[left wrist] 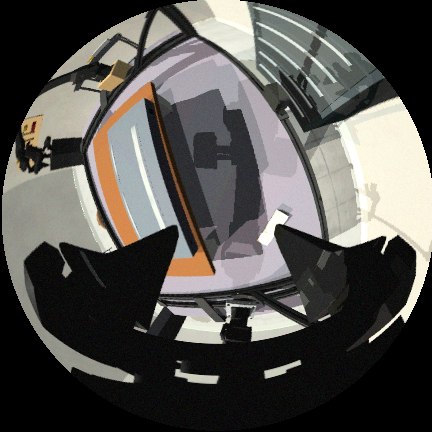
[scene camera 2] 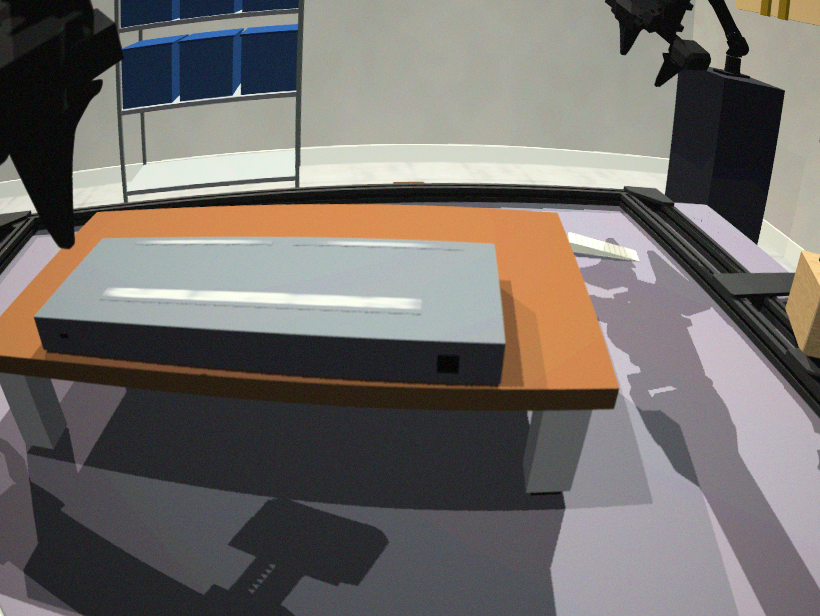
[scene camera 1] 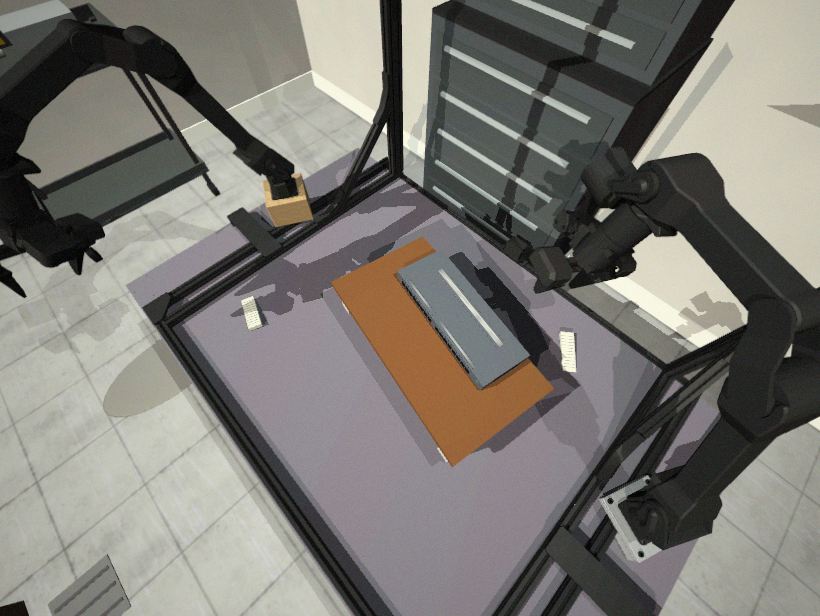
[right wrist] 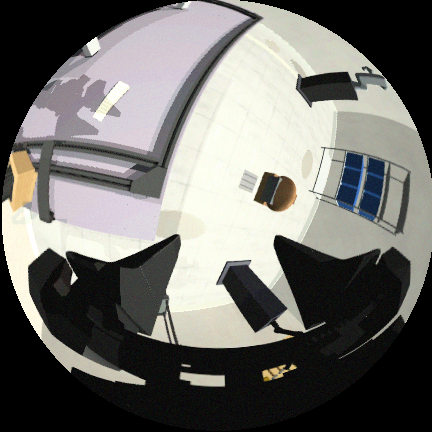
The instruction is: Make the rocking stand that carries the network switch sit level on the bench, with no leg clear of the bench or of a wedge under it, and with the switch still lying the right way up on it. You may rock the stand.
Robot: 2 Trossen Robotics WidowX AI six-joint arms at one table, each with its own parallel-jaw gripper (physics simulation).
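Frame: origin at the left arm's base, x right, y ahead, z up, level; millimetres.
Seen in the pictures: left gripper, fingertip midpoint: (left wrist: 226, 229) (scene camera 2: 15, 305) (scene camera 1: 553, 289); right gripper, fingertip midpoint: (left wrist: 51, 157) (scene camera 2: 639, 69) (scene camera 1: 52, 284) (right wrist: 227, 240); left arm's base at its link origin: (left wrist: 239, 311) (scene camera 1: 644, 516); right arm's base at its link origin: (left wrist: 106, 72) (scene camera 1: 284, 189).
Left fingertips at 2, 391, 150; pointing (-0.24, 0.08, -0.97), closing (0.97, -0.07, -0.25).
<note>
Offsets run from my left fingertips to a thing's top centre, as dx, dy, dz.
The stand's orange top (scene camera 1: 397, 344) (scene camera 2: 543, 265) (left wrist: 102, 165) carries the grey switch @[-158, +46, -53] (scene camera 1: 457, 318) (scene camera 2: 265, 271) (left wrist: 125, 165), right way up near one long edge. In scene camera 2, the near right leg @[-166, +235, -97] (scene camera 2: 558, 450) shows a dark strip at its foot; I cannot tell if it touches the bench. The near left leg @[-85, -130, -104] (scene camera 2: 36, 411) is partly shadowed. One pale ridged wedge @[-573, +273, -173] (scene camera 1: 251, 313) (scene camera 2: 603, 246) (right wrist: 112, 100) lies left of the stand, another @[+66, -81, -173] (scene camera 1: 568, 351) (left wrist: 273, 226) right of it. My left gripper (left wrist: 226, 229) is open above the bench near the right wedge. My right gripper (scene camera 1: 51, 281) (scene camera 2: 640, 68) (right wrist: 227, 240) is open, beyond the bench's edge.
Black frame rails (scene camera 1: 235, 424) border the purple bench. A wooden block (scene camera 1: 288, 210) (right wrist: 22, 177) is at the rail in the back left corner, under another black arm. A drawer cabinet (scene camera 1: 490, 125) (left wrist: 300, 60) stands behind the bench. An upright post (scene camera 1: 393, 86) rises at the back corner.
</note>
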